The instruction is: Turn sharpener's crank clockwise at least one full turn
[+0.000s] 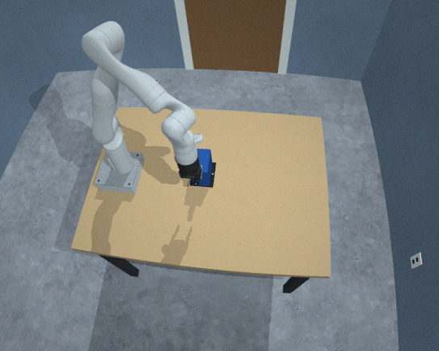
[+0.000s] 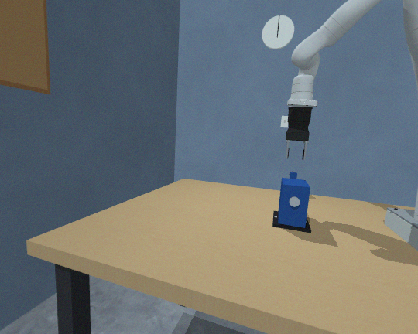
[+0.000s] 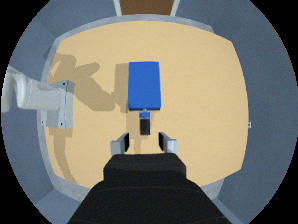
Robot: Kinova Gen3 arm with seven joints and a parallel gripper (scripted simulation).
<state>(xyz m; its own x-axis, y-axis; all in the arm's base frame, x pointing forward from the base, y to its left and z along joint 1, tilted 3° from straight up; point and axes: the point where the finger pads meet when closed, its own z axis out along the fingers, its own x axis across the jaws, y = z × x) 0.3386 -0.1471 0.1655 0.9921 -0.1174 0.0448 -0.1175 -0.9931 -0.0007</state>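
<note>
Now: the dark crank handle 10 mm to the left of my hand and 70 mm below it.
</note>
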